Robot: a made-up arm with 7 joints. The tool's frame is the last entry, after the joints. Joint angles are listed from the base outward.
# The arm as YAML. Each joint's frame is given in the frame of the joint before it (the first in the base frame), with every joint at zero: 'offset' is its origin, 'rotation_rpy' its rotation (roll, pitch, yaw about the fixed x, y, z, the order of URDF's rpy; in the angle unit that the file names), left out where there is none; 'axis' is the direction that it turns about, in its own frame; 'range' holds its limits. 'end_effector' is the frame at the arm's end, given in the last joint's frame.
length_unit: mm
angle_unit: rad
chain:
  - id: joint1
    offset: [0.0, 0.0, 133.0]
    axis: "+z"
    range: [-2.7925, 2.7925]
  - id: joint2
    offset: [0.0, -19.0, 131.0]
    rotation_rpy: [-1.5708, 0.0, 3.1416]
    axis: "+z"
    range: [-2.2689, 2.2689]
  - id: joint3
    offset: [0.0, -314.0, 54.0]
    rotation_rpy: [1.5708, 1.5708, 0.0]
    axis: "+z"
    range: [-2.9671, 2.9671]
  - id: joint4
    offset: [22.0, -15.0, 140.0]
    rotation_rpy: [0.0, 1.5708, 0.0]
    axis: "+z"
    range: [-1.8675, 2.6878]
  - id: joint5
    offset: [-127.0, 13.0, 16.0]
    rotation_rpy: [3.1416, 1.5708, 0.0]
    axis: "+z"
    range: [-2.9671, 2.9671]
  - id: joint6
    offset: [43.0, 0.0, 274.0]
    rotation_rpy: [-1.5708, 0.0, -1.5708]
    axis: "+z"
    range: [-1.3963, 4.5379]
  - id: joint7
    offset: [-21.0, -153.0, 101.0]
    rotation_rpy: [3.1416, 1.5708, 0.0]
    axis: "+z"
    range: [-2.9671, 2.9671]
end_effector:
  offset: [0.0, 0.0, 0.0]
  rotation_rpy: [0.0, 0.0, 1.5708]
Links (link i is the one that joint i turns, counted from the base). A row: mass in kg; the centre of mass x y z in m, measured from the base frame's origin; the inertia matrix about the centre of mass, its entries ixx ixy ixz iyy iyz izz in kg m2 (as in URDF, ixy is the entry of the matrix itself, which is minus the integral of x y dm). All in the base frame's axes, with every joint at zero. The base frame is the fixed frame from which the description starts. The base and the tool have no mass.
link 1: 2.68; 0.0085 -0.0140 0.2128; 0.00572 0 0 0.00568 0.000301 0.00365
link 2: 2.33; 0.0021 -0.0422 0.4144; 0.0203 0 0 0.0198 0.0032 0.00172
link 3: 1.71; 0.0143 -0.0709 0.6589; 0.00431 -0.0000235 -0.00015 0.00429 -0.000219 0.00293
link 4: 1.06; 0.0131 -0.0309 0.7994; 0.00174 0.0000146 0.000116 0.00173 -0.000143 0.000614
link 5: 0.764; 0.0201 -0.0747 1.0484; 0.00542 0 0 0.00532 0.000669 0.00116
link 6: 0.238; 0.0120 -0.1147 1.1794; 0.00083 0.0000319 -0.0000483 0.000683 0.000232 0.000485
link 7: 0.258; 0.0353 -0.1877 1.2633; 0.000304 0 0 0.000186 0 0.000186
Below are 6 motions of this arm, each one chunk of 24 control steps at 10 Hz.
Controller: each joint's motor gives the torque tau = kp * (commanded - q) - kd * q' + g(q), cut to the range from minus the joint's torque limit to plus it. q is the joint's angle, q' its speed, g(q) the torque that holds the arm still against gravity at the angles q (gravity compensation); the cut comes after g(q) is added. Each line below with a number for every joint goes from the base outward.
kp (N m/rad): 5.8 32 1.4 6.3 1.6 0.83 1
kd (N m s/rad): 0.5 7 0.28 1.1 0.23 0.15 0.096
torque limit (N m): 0.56 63 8.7 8.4 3 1.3 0.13
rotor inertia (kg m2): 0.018 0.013 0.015 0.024 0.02 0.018 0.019
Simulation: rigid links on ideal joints. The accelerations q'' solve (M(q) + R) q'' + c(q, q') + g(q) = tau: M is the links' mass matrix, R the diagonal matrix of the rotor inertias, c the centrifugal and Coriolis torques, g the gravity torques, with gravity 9.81 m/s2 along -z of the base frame. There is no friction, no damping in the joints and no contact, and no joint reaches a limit. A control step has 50 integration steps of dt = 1/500 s. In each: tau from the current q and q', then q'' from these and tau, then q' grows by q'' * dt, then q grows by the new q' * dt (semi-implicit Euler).
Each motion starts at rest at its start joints. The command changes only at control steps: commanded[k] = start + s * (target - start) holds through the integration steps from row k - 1 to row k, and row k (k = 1, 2, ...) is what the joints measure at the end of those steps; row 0 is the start. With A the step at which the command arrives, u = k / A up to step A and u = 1 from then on. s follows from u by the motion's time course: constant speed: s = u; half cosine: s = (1 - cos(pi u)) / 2; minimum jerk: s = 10 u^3 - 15 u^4 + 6 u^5; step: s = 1 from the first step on.
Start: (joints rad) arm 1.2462 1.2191 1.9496 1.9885 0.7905 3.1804 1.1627
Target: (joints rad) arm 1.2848 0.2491 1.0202 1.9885 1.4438 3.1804 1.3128
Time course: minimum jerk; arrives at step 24
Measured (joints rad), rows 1 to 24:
1: 1.2462 1.2190 1.9497 1.9885 0.7906 3.1804 1.1627
2: 1.2461 1.2180 1.9502 1.9885 0.7916 3.1804 1.1629
3: 1.2458 1.2146 1.9516 1.9885 0.7949 3.1803 1.1636
4: 1.2454 1.2069 1.9538 1.9885 0.8026 3.1804 1.1653
5: 1.2450 1.1931 1.9556 1.9886 0.8164 3.1808 1.1685
6: 1.2450 1.1716 1.9551 1.9885 0.8374 3.1818 1.1733
7: 1.2459 1.1414 1.9495 1.9884 0.8660 3.1834 1.1800
8: 1.2483 1.1023 1.9359 1.9879 0.9016 3.1858 1.1883
9: 1.2527 1.0542 1.9115 1.9867 0.9430 3.1885 1.1981
10: 1.2594 0.9978 1.8745 1.9845 0.9889 3.1912 1.2090
11: 1.2684 0.9344 1.8239 1.9811 1.0374 3.1933 1.2206
12: 1.2796 0.8653 1.7600 1.9764 1.0872 3.1943 1.2327
13: 1.2921 0.7923 1.6839 1.9706 1.1366 3.1938 1.2450
14: 1.3045 0.7176 1.5978 1.9641 1.1846 3.1918 1.2572
15: 1.3148 0.6431 1.5043 1.9577 1.2302 3.1883 1.2688
16: 1.3201 0.5709 1.4065 1.9518 1.2725 3.1837 1.2796
17: 1.3173 0.5030 1.3078 1.9474 1.3107 3.1784 1.2893
18: 1.3045 0.4411 1.2113 1.9448 1.3442 3.1727 1.2974
19: 1.2837 0.3867 1.1191 1.9447 1.3720 3.1671 1.3038
20: 1.2617 0.3409 1.0316 1.9476 1.3930 3.1617 1.3083
21: 1.2471 0.3042 0.9490 1.9536 1.4062 3.1566 1.3112
22: 1.2437 0.2766 0.8747 1.9619 1.4119 3.1515 1.3127
23: 1.2478 0.2574 0.8157 1.9708 1.4119 3.1468 1.3131
24: 1.2529 0.2456 0.7784 1.9788 1.4094 3.1428 1.3129

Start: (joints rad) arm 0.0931 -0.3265 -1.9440 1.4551 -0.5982 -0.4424 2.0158
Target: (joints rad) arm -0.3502 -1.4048 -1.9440 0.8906 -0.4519 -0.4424 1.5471
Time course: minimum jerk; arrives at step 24
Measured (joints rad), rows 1 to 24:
1: 0.0929 -0.3267 -1.9440 1.4550 -0.5981 -0.4424 2.0157
2: 0.0913 -0.3280 -1.9441 1.4546 -0.5974 -0.4424 2.0152
3: 0.0862 -0.3322 -1.9445 1.4530 -0.5952 -0.4425 2.0131
4: 0.0759 -0.3415 -1.9460 1.4493 -0.5908 -0.4430 2.0080
5: 0.0594 -0.3577 -1.9499 1.4425 -0.5841 -0.4441 1.9987
6: 0.0368 -0.3823 -1.9579 1.4315 -0.5750 -0.4460 1.9842
7: 0.0087 -0.4161 -1.9718 1.4154 -0.5643 -0.4491 1.9642
8: -0.0236 -0.4594 -1.9927 1.3936 -0.5524 -0.4530 1.9388
9: -0.0590 -0.5119 -2.0211 1.3659 -0.5403 -0.4577 1.9089
10: -0.0961 -0.5727 -2.0567 1.3326 -0.5286 -0.4625 1.8753
11: -0.1335 -0.6404 -2.0984 1.2942 -0.5179 -0.4669 1.8391
12: -0.1699 -0.7135 -2.1440 1.2517 -0.5086 -0.4703 1.8014
13: -0.2034 -0.7902 -2.1900 1.2061 -0.5011 -0.4723 1.7631
14: -0.2325 -0.8688 -2.2318 1.1586 -0.4957 -0.4725 1.7253
15: -0.2556 -0.9474 -2.2636 1.1101 -0.4926 -0.4703 1.6890
16: -0.2719 -1.0245 -2.2793 1.0615 -0.4917 -0.4653 1.6552
17: -0.2811 -1.0985 -2.2736 1.0141 -0.4929 -0.4572 1.6247
18: -0.2837 -1.1680 -2.2429 0.9692 -0.4958 -0.4457 1.5985
19: -0.2814 -1.2315 -2.1873 0.9283 -0.4995 -0.4312 1.5772
20: -0.2759 -1.2877 -2.1099 0.8934 -0.5032 -0.4145 1.5612
21: -0.2694 -1.3354 -2.0173 0.8662 -0.5059 -0.3973 1.5504
22: -0.2632 -1.3740 -1.9175 0.8480 -0.5068 -0.3814 1.5444
23: -0.2585 -1.4030 -1.8196 0.8392 -0.5050 -0.3688 1.5426
24: -0.2558 -1.4230 -1.7327 0.8389 -0.4998 -0.3614 1.5438

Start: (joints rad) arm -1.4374 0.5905 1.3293 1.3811 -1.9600 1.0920 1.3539
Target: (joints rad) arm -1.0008 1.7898 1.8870 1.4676 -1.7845 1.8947 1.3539
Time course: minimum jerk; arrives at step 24
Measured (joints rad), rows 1 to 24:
1: -1.4374 0.5907 1.3291 1.3811 -1.9599 1.0921 1.3539
2: -1.4370 0.5919 1.3272 1.3814 -1.9594 1.0927 1.3539
3: -1.4360 0.5961 1.3215 1.3823 -1.9577 1.0950 1.3539
4: -1.4338 0.6055 1.3097 1.3841 -1.9540 1.1000 1.3539
5: -1.4301 0.6223 1.2908 1.3871 -1.9477 1.1091 1.3540
6: -1.4248 0.6480 1.2654 1.3916 -1.9387 1.1232 1.3540
7: -1.4177 0.6839 1.2353 1.3974 -1.9272 1.1430 1.3541
8: -1.4087 0.7304 1.2039 1.4044 -1.9135 1.1689 1.3542
9: -1.3973 0.7874 1.1752 1.4119 -1.8981 1.2012 1.3542
10: -1.3829 0.8543 1.1536 1.4189 -1.8814 1.2396 1.3542
11: -1.3655 0.9298 1.1434 1.4238 -1.8633 1.2840 1.3541
12: -1.3450 1.0125 1.1486 1.4253 -1.8439 1.3338 1.3537
13: -1.3213 1.1004 1.1723 1.4228 -1.8234 1.3879 1.3531
14: -1.2941 1.1914 1.2167 1.4166 -1.8028 1.4450 1.3523
15: -1.2633 1.2829 1.2831 1.4080 -1.7838 1.5035 1.3513
16: -1.2286 1.3727 1.3713 1.3987 -1.7684 1.5618 1.3504
17: -1.1901 1.4586 1.4794 1.3908 -1.7586 1.6183 1.3498
18: -1.1481 1.5384 1.6041 1.3861 -1.7560 1.6716 1.3495
19: -1.1035 1.6104 1.7406 1.3856 -1.7608 1.7205 1.3497
20: -1.0577 1.6730 1.8829 1.3899 -1.7724 1.7638 1.3504
21: -1.0116 1.7248 2.0237 1.3995 -1.7892 1.8005 1.3514
22: -0.9660 1.7651 2.1552 1.4138 -1.8093 1.8303 1.3527
23: -0.9215 1.7936 2.2692 1.4312 -1.8301 1.8536 1.3540
24: -0.8768 1.8113 2.3573 1.4493 -1.8486 1.8719 1.3553

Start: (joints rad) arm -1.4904 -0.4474 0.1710 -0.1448 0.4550 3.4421 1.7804
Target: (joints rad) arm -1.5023 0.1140 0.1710 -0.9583 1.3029 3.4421 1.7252
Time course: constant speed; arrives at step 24
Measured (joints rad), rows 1 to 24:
1: -1.4900 -0.4454 0.1690 -0.1478 0.4658 3.4429 1.7799
2: -1.4882 -0.4391 0.1657 -0.1578 0.4933 3.4457 1.7783
3: -1.4846 -0.4275 0.1633 -0.1760 0.5319 3.4507 1.7758
4: -1.4792 -0.4107 0.1629 -0.2021 0.5741 3.4568 1.7727
5: -1.4734 -0.3896 0.1639 -0.2348 0.6151 3.4626 1.7697
6: -1.4690 -0.3653 0.1655 -0.2722 0.6534 3.4666 1.7670
7: -1.4686 -0.3389 0.1671 -0.3125 0.6889 3.4684 1.7646
8: -1.4738 -0.3116 0.1685 -0.3539 0.7219 3.4674 1.7625
9: -1.4843 -0.2842 0.1704 -0.3953 0.7525 3.4636 1.7604
10: -1.4963 -0.2569 0.1729 -0.4360 0.7812 3.4570 1.7582
11: -1.5052 -0.2298 0.1756 -0.4758 0.8095 3.4485 1.7558
12: -1.5080 -0.2032 0.1772 -0.5144 0.8396 3.4403 1.7534
13: -1.5062 -0.1775 0.1771 -0.5514 0.8731 3.4344 1.7511
14: -1.5033 -0.1530 0.1762 -0.5867 0.9096 3.4321 1.7488
15: -1.5014 -0.1297 0.1752 -0.6200 0.9475 3.4330 1.7466
16: -1.5006 -0.1071 0.1744 -0.6518 0.9854 3.4359 1.7444
17: -1.5001 -0.0850 0.1736 -0.6829 1.0227 3.4394 1.7421
18: -1.4997 -0.0631 0.1727 -0.7140 1.0593 3.4426 1.7399
19: -1.4995 -0.0410 0.1720 -0.7455 1.0953 3.4451 1.7375
20: -1.4996 -0.0186 0.1715 -0.7776 1.1308 3.4465 1.7352
21: -1.5000 0.0041 0.1712 -0.8104 1.1659 3.4469 1.7328
22: -1.5007 0.0272 0.1713 -0.8438 1.2009 3.4467 1.7305
23: -1.5015 0.0506 0.1715 -0.8778 1.2358 3.4461 1.7282
24: -1.5024 0.0743 0.1718 -0.9121 1.2708 3.4453 1.7258

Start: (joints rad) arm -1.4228 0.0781 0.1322 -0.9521 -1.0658 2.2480 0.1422
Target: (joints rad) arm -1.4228 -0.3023 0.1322 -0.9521 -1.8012 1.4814 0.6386
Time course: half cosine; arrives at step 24
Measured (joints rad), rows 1 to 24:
1: -1.4231 0.0778 0.1326 -0.9524 -1.0665 2.2475 0.1427
2: -1.4238 0.0767 0.1340 -0.9534 -1.0696 2.2449 0.1449
3: -1.4249 0.0739 0.1362 -0.9552 -1.0774 2.2383 0.1508
4: -1.4257 0.0688 0.1391 -0.9578 -1.0912 2.2263 0.1614
5: -1.4262 0.0612 0.1421 -0.9607 -1.1115 2.2079 0.1770
6: -1.4262 0.0506 0.1449 -0.9633 -1.1380 2.1829 0.1974
7: -1.4260 0.0372 0.1473 -0.9653 -1.1699 2.1518 0.2216
8: -1.4256 0.0209 0.1491 -0.9663 -1.2063 2.1150 0.2488
9: -1.4251 0.0021 0.1502 -0.9664 -1.2465 2.0734 0.2782
10: -1.4246 -0.0190 0.1505 -0.9656 -1.2898 2.0280 0.3091
11: -1.4241 -0.0418 0.1499 -0.9640 -1.3356 1.9796 0.3412
12: -1.4237 -0.0660 0.1484 -0.9619 -1.3833 1.9291 0.3741
13: -1.4233 -0.0911 0.1462 -0.9594 -1.4322 1.8775 0.4072
14: -1.4229 -0.1166 0.1432 -0.9567 -1.4814 1.8258 0.4402
15: -1.4226 -0.1420 0.1396 -0.9539 -1.5301 1.7750 0.4725
16: -1.4222 -0.1669 0.1356 -0.9511 -1.5775 1.7258 0.5034
17: -1.4219 -0.1909 0.1312 -0.9484 -1.6226 1.6794 0.5323
18: -1.4215 -0.2136 0.1267 -0.9457 -1.6646 1.6365 0.5589
19: -1.4211 -0.2345 0.1222 -0.9432 -1.7026 1.5977 0.5825
20: -1.4207 -0.2534 0.1180 -0.9408 -1.7361 1.5638 0.6028
21: -1.4203 -0.2698 0.1140 -0.9387 -1.7644 1.5352 0.6194
22: -1.4199 -0.2836 0.1105 -0.9367 -1.7870 1.5124 0.6321
23: -1.4195 -0.2944 0.1075 -0.9350 -1.8034 1.4955 0.6407
24: -1.4192 -0.3022 0.1051 -0.9336 -1.8135 1.4848 0.6450

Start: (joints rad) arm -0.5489 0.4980 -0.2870 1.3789 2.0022 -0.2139 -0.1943
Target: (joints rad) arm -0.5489 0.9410 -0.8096 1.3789 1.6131 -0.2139 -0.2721
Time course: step
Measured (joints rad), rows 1 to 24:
1: -0.4944 0.5655 -0.2958 1.4213 1.9056 -0.2056 -0.2148
2: -0.4313 0.6825 -0.3084 1.4637 1.7476 -0.2114 -0.2524
3: -0.4041 0.7880 -0.3391 1.4625 1.6446 -0.2384 -0.2831
4: -0.4116 0.8636 -0.4025 1.4253 1.6159 -0.2701 -0.2970
5: -0.4468 0.9099 -0.4985 1.3764 1.6313 -0.2890 -0.2958
6: -0.4987 0.9345 -0.6160 1.3373 1.6533 -0.2854 -0.2866
7: -0.5542 0.9461 -0.7391 1.3170 1.6587 -0.2604 -0.2766
8: -0.6029 0.9515 -0.8542 1.3140 1.6434 -0.2227 -0.2700
9: -0.6394 0.9545 -0.9544 1.3211 1.6156 -0.1831 -0.2678
10: -0.6633 0.9568 -1.0378 1.3323 1.5868 -0.1502 -0.2688
11: -0.6761 0.9588 -1.1040 1.3433 1.5646 -0.1279 -0.2710
12: -0.6796 0.9607 -1.1524 1.3520 1.5513 -0.1165 -0.2728
13: -0.6750 0.9622 -1.1824 1.3576 1.5460 -0.1139 -0.2735
14: -0.6632 0.9632 -1.1943 1.3604 1.5467 -0.1176 -0.2731
15: -0.6448 0.9634 -1.1889 1.3610 1.5513 -0.1249 -0.2723
16: -0.6214 0.9626 -1.1682 1.3612 1.5585 -0.1344 -0.2716
17: -0.5947 0.9604 -1.1343 1.3626 1.5673 -0.1450 -0.2714
18: -0.5664 0.9571 -1.0900 1.3657 1.5767 -0.1561 -0.2717
19: -0.5380 0.9528 -1.0380 1.3706 1.5861 -0.1677 -0.2725
20: -0.5113 0.9478 -0.9814 1.3770 1.5951 -0.1795 -0.2733
21: -0.4880 0.9425 -0.9231 1.3844 1.6034 -0.1916 -0.2739
22: -0.4701 0.9373 -0.8657 1.3919 1.6110 -0.2038 -0.2743
23: -0.4590 0.9325 -0.8116 1.3987 1.6176 -0.2156 -0.2743
24: -0.4560 0.9288 -0.7629 1.4040 1.6233 -0.2266 -0.2741

